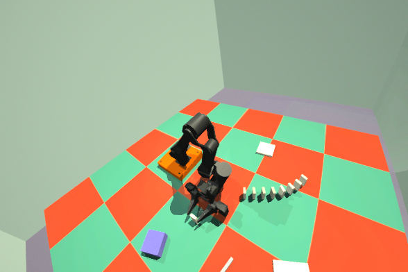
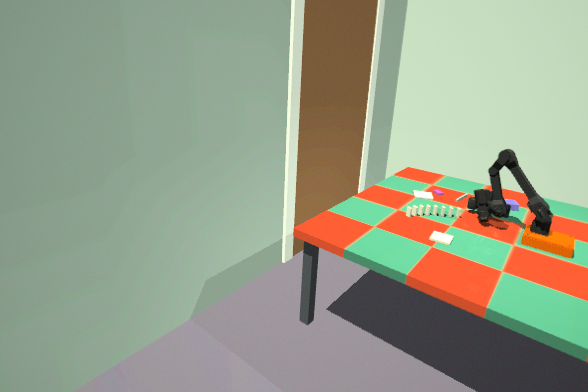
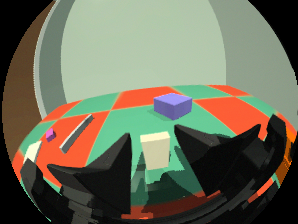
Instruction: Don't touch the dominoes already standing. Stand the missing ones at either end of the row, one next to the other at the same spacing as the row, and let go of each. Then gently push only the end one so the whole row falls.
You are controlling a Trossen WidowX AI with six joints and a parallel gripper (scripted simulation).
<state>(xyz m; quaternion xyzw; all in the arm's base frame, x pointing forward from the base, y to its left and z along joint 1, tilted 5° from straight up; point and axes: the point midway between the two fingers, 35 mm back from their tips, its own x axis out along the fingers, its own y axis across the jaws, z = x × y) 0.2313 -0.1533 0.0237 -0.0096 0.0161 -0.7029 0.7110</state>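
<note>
My gripper tip is 16 cm short of the thin stick, 8 cm to the left of it and 4 cm above it. Round my gripper tip: purple block: 7 cm behind, 14 cm to the right, 3 cm below; white card: 9 cm ahead, 48 cm to the left, 4 cm below; small purple piece: 29 cm ahead, 7 cm to the right, 4 cm below.
</note>
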